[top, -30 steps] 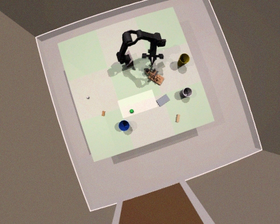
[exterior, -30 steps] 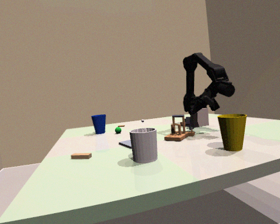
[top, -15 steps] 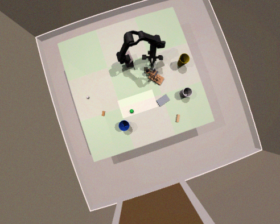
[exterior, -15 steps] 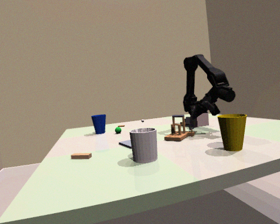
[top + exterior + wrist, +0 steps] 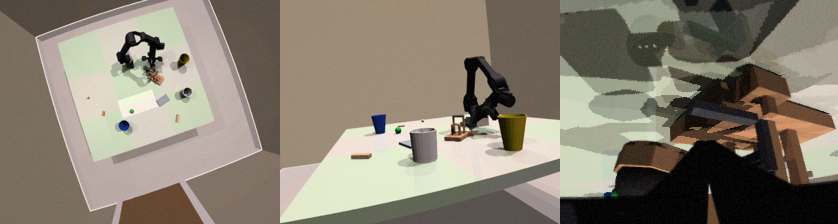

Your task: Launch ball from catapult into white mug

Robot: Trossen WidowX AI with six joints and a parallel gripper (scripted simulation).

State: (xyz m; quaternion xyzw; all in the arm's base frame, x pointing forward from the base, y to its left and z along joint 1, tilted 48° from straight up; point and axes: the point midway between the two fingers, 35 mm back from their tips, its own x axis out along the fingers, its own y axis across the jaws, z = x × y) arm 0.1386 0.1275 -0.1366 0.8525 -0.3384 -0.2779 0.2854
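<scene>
My gripper tip is now 10 mm short of the black ball, 50 mm to the left of it and 10 mm below it. From my gripper tip the other things lie so: yellow cup (60 mm ahead, 310 mm to the left, 20 mm below); flat grey plate (330 mm ahead, 10 mm to the right, 50 mm below); brown wooden catapult (60 mm ahead).
</scene>
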